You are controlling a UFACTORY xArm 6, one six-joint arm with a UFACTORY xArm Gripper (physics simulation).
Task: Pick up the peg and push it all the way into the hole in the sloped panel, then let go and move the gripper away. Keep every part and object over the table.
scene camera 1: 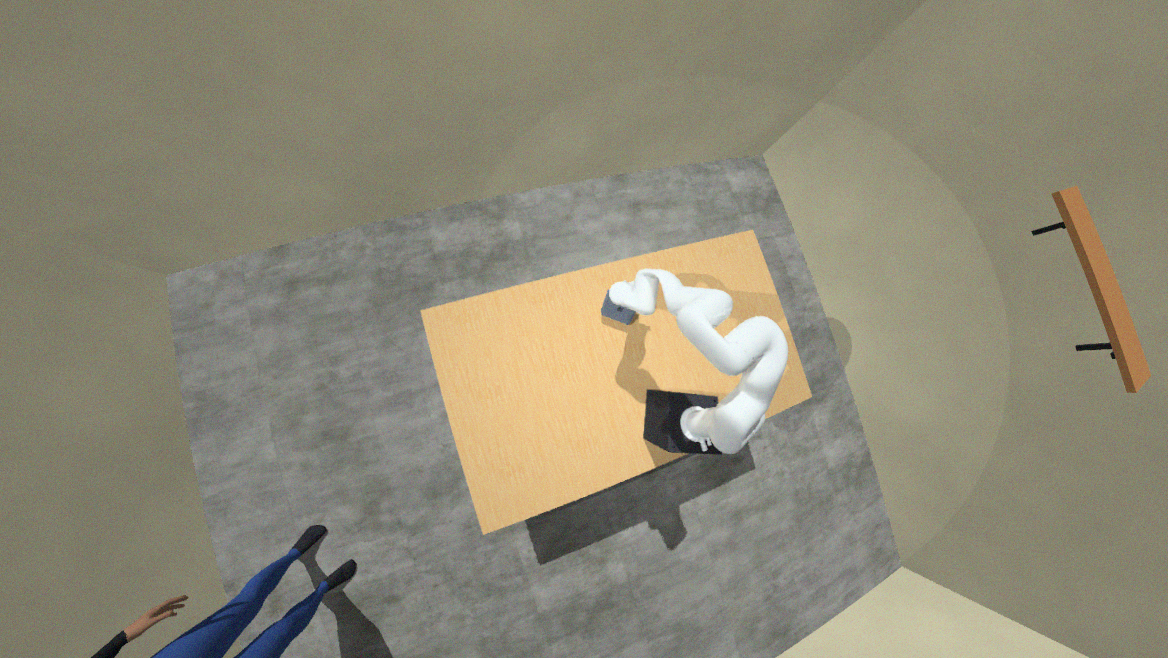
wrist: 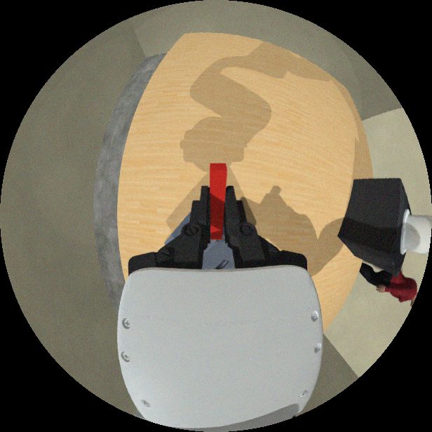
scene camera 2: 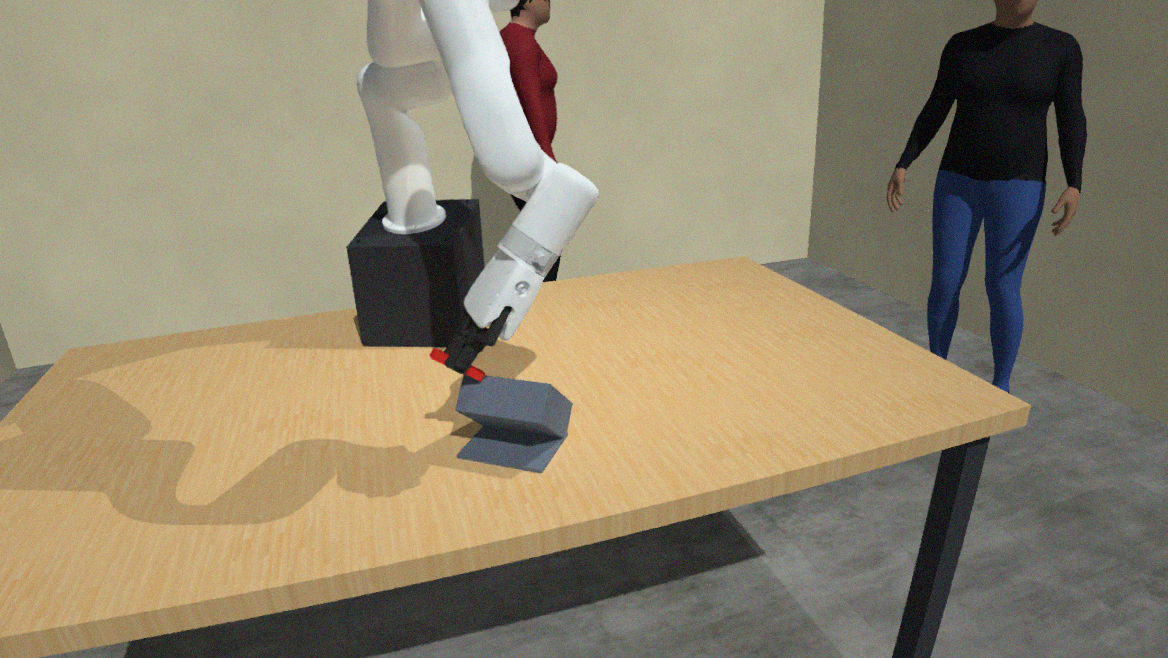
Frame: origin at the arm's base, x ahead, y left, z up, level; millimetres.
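Seen in the pictures: gripper, fingertip midpoint: [scene camera 2: 451, 366]; arm's base, link origin: [scene camera 1: 695, 424] [scene camera 2: 414, 220].
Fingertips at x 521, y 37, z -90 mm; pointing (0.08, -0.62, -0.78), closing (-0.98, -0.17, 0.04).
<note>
Pixels of each thing's top centre, then the offset from my fingertips to it. Level surfaces: height alone.
- red peg, top centre: [scene camera 2: 455, 345] dx -1, dy +8, dz +30 mm
- blue-grey sloped panel, top centre: [scene camera 2: 511, 372] [scene camera 1: 624, 302] dx -9, dy +81, dz -25 mm
- wooden table, surface height: dz -138 mm
The red peg [scene camera 2: 474, 374] [wrist: 218, 175] is held crosswise between the fingertips, with an end sticking out on each side, tilted in the scene camera 2 view. My gripper [scene camera 2: 459, 362] [wrist: 216, 198] is shut on it, above the table; the arm hides it in the scene camera 1 view. The blue-grey sloped panel [scene camera 1: 614, 315] [scene camera 2: 510, 398] [wrist: 215, 253] stands on the table. The peg's lower end is by the panel's upper edge in the scene camera 2 view; I cannot tell whether they touch. Part of the dark hole [wrist: 223, 264] shows beyond that end in the wrist view, apart from it.
The black base block [scene camera 1: 666, 420] [scene camera 2: 400, 286] [wrist: 372, 215] of the arm stands on the wooden table [scene camera 1: 506, 392] [scene camera 2: 694, 351] [wrist: 165, 130]. The panel is near a long table edge. People stand beyond the table, and a wooden bench-like board [scene camera 1: 1099, 286] is at the far right.
</note>
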